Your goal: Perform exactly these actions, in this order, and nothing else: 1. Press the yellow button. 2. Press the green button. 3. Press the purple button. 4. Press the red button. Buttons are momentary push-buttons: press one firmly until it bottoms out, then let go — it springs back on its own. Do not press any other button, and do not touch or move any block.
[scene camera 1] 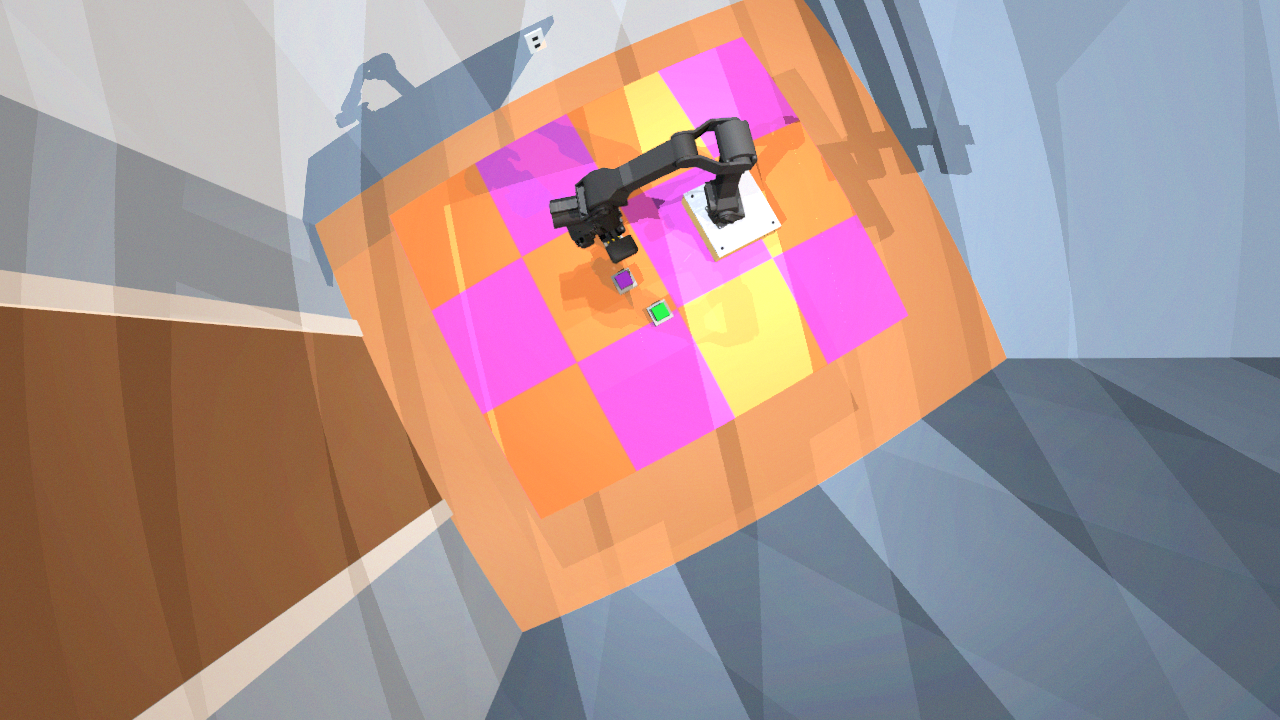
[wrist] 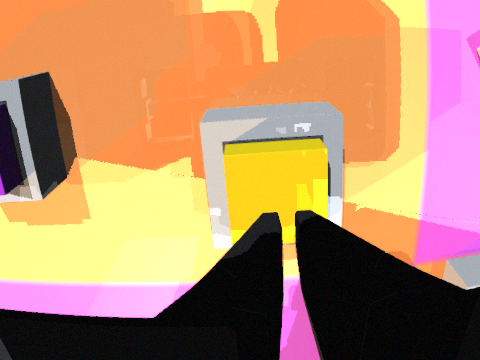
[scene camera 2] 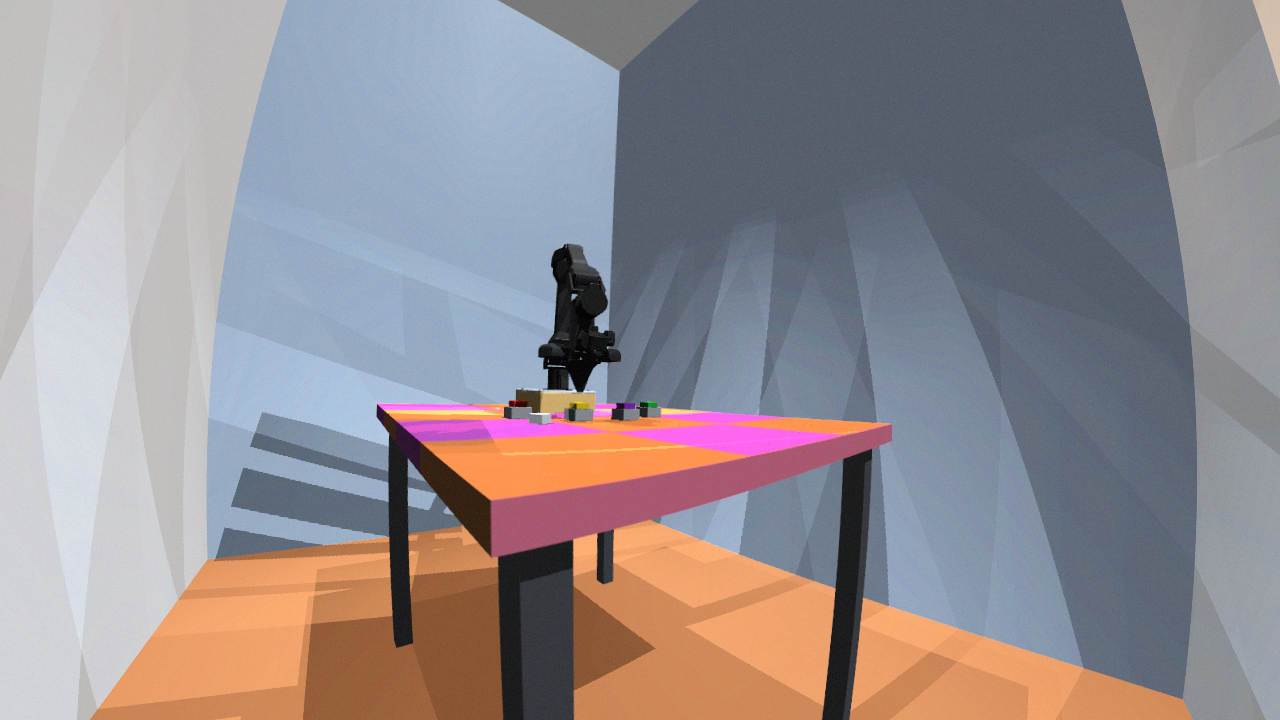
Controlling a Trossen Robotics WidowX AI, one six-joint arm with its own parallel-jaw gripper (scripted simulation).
The gripper (scene camera 2: 580, 392) is shut, with nothing in its grasp. Further things: a yellow button (wrist: 279, 176).
The gripper is seen too in scene camera 1 (scene camera 1: 608, 231) and in the wrist view (wrist: 286, 227).
